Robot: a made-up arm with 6 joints. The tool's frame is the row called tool. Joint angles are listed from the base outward.
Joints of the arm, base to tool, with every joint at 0 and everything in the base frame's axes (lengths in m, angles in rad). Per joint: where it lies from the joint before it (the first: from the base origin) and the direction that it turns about. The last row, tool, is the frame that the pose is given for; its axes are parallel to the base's.
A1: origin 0 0 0.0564 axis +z
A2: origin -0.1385 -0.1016 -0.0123 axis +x
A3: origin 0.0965 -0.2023 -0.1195 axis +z
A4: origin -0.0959 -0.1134 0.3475 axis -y
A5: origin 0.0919 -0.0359 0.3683 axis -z
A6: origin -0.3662 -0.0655 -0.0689 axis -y
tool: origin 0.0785 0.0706 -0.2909
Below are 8 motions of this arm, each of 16 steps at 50 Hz.
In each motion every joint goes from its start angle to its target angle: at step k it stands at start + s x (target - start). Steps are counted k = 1, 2, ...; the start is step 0. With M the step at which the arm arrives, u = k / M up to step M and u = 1 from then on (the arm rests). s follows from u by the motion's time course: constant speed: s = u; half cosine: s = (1 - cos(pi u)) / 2; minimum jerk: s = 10 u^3 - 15 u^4 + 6 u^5.
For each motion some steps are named. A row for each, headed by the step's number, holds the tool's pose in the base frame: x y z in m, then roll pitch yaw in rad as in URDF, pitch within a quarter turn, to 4 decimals.
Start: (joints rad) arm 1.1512 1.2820 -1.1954 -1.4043 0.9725 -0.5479
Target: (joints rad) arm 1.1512 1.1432 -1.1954 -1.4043 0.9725 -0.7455
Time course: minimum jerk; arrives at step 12
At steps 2, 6, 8, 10, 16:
2: 0.4871 -0.0761 0.1416 -2.9807 0.0164 -2.6086
6: 0.5029 -0.0586 0.1728 -2.9282 -0.0360 -2.6262
8: 0.5121 -0.0472 0.1918 -2.8953 -0.0677 -2.6409
10: 0.5174 -0.0403 0.2030 -2.8754 -0.0863 -2.6512
16: 0.5184 -0.0388 0.2052 -2.8713 -0.0900 -2.6534

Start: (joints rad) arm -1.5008 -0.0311 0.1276 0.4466 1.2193 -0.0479
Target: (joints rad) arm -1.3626 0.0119 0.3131 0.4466 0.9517 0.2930
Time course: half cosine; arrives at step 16
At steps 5, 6, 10, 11, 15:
5: -0.2269 0.1509 0.2777 0.4046 -0.2175 -2.5067
6: -0.2425 0.1494 0.2789 0.4050 -0.2503 -2.4692
10: -0.3090 0.1321 0.2876 0.4131 -0.3965 -2.3046
11: -0.3232 0.1260 0.2903 0.4164 -0.4298 -2.2680
15: -0.3562 0.1080 0.2979 0.4272 -0.5118 -2.1793

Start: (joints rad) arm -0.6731 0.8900 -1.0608 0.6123 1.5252 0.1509
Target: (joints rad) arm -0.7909 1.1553 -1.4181 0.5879 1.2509 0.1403
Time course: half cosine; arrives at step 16
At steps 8, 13, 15, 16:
8: -0.2449 -0.3104 0.0947 -0.3281 0.2100 2.8159
13: -0.2462 -0.2902 0.0643 -0.4571 0.1836 2.7712
15: -0.2460 -0.2866 0.0593 -0.4811 0.1797 2.7642
16: -0.2460 -0.2861 0.0587 -0.4842 0.1792 2.7633

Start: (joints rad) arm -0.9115 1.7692 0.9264 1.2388 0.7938 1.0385
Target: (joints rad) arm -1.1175 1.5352 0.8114 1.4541 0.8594 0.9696
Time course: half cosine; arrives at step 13
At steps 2, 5, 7, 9, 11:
2: -0.3610 -0.0913 -0.4977 1.7510 1.0763 -2.7841
5: -0.3889 -0.0743 -0.4762 1.7122 1.0551 -2.8805
7: -0.4119 -0.0566 -0.4558 1.6832 1.0356 -2.9644
9: -0.4317 -0.0379 -0.4355 1.6608 1.0169 -3.0415
11: -0.4444 -0.0235 -0.4205 1.6479 1.0036 -3.0950

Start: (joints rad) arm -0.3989 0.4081 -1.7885 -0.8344 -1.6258 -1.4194
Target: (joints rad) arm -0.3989 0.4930 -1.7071 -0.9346 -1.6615 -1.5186
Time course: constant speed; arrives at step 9
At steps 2, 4, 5, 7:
2: -0.9178 -0.0039 0.2037 1.5545 0.2941 0.8796
4: -0.9298 -0.0217 0.1845 1.5528 0.2512 0.9171
5: -0.9355 -0.0305 0.1744 1.5510 0.2298 0.9356
7: -0.9461 -0.0478 0.1536 1.5454 0.1873 0.9722

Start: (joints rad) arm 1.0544 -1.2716 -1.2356 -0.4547 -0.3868 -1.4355
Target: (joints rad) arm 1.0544 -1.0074 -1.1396 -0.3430 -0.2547 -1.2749
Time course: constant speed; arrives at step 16
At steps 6, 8, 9, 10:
6: -0.6978 -0.2398 0.1493 -0.7087 0.6339 -0.5436
8: -0.6866 -0.2425 0.1599 -0.6964 0.6363 -0.5280
9: -0.6809 -0.2439 0.1650 -0.6901 0.6374 -0.5201
10: -0.6751 -0.2453 0.1700 -0.6836 0.6385 -0.5120

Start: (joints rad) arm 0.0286 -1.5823 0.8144 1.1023 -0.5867 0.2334
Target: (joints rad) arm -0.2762 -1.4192 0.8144 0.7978 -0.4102 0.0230
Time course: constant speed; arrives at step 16
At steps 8, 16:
8: 0.0200 -0.0075 0.5739 -0.5421 0.5968 1.5299
16: -0.0253 -0.0648 0.5942 -0.6325 0.6654 1.1181

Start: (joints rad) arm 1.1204 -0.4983 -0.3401 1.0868 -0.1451 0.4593
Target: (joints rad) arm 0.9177 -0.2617 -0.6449 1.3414 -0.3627 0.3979
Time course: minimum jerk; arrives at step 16
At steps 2, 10, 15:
2: 0.1174 -0.3718 0.3569 -1.7587 -0.9540 2.5824
10: 0.0833 -0.4198 0.2946 -1.9682 -0.9393 2.4809
15: 0.0637 -0.4345 0.2720 -2.0229 -0.9274 2.4030

